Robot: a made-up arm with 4 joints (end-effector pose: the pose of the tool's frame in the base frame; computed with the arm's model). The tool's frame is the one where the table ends.
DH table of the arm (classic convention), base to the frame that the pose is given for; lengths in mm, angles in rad. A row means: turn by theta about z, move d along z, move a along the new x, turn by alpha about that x. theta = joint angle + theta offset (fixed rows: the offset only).
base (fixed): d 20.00  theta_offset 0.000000  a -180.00  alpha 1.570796
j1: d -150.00  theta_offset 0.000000  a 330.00  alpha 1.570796
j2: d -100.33  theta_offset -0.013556  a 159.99  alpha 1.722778
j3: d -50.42  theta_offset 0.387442  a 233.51  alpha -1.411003
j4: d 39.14  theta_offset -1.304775  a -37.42  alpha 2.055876
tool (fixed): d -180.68  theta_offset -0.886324  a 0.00  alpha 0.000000
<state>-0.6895 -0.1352 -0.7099 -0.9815</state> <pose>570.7 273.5 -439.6 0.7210 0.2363 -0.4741 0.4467</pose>
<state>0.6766 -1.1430 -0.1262 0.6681</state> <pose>398.5 467.7 302.0 0.6897 -0.2217 -0.5842 0.3658</pose>
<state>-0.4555 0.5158 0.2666 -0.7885</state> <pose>362.3 14.6 -492.7 0.9633 0.1675 -0.1576 0.1382</pose>
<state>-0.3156 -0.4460 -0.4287 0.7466</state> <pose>568.4 205.7 -288.1 0.9580 -0.1630 -0.2333 0.0343</pose>
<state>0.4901 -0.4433 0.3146 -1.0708</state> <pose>464.7 409.6 126.8 0.5524 0.2296 -0.4114 0.6877</pose>
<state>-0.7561 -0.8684 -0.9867 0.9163</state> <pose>445.2 380.9 -438.2 0.9801 0.0234 -0.1961 -0.0193</pose>
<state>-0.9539 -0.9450 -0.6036 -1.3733</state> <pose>207.3 625.0 -373.8 0.3587 0.6981 -0.4099 0.4647</pose>
